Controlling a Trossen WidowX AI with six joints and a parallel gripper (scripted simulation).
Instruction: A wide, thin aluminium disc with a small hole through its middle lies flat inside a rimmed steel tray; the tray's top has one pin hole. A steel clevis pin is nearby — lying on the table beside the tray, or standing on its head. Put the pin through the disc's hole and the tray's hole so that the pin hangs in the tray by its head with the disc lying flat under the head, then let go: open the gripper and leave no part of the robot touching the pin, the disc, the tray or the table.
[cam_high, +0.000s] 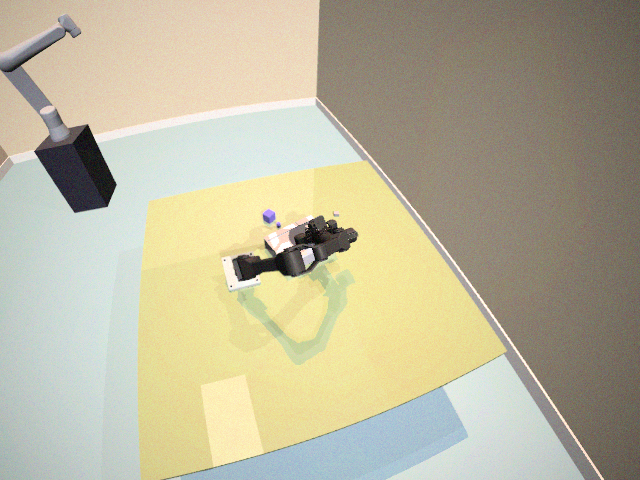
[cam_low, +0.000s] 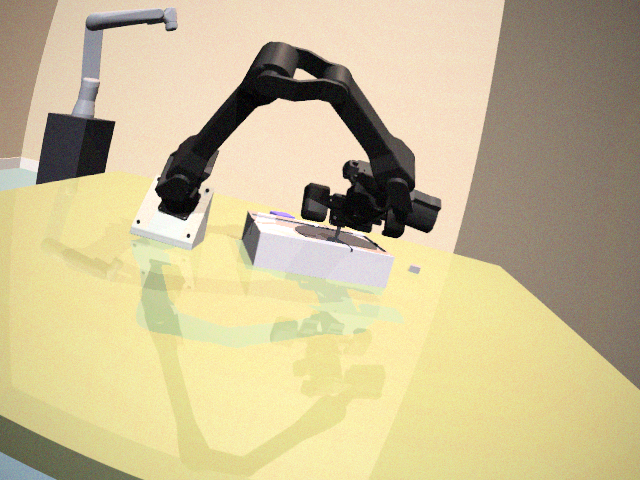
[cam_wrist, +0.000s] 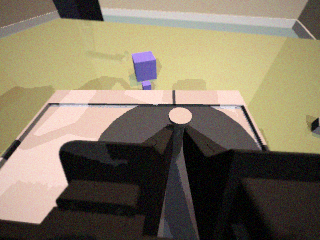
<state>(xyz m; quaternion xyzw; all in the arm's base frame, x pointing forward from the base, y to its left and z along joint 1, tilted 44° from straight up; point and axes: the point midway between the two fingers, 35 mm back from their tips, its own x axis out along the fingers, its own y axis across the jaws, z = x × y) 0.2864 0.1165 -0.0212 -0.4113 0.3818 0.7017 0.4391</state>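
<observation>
Now: gripper tip 10 mm to the left of the aluminium disc and 30 mm above it. Also, from my gripper tip: purple cube (140 mm behind, 180 mm to the left, 70 mm below); rimmed steel tray (30 mm behind, 20 mm to the right, 40 mm below); steel clevis pin (10 mm below).
</observation>
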